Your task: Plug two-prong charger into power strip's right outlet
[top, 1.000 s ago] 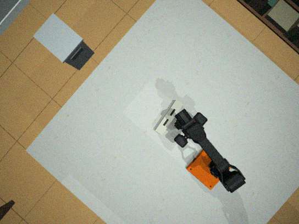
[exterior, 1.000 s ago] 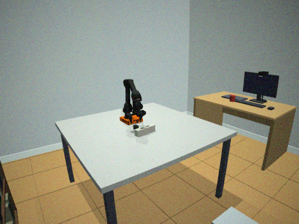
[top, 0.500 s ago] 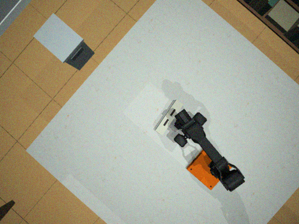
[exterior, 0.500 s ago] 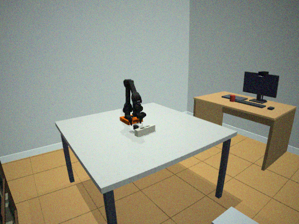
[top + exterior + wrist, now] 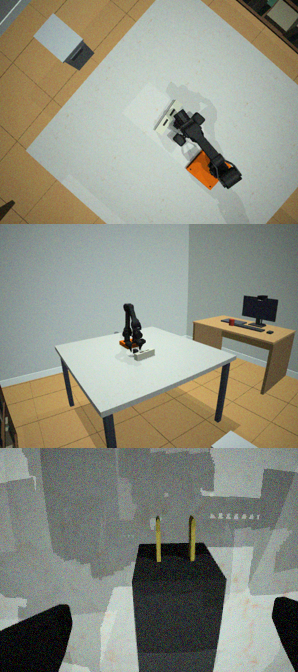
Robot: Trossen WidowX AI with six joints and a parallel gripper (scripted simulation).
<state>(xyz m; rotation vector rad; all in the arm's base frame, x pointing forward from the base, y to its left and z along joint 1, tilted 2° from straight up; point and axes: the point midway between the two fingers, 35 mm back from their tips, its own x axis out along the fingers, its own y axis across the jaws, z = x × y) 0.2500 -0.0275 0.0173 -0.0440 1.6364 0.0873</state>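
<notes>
The black two-prong charger lies 10 mm ahead of my gripper tip.
</notes>
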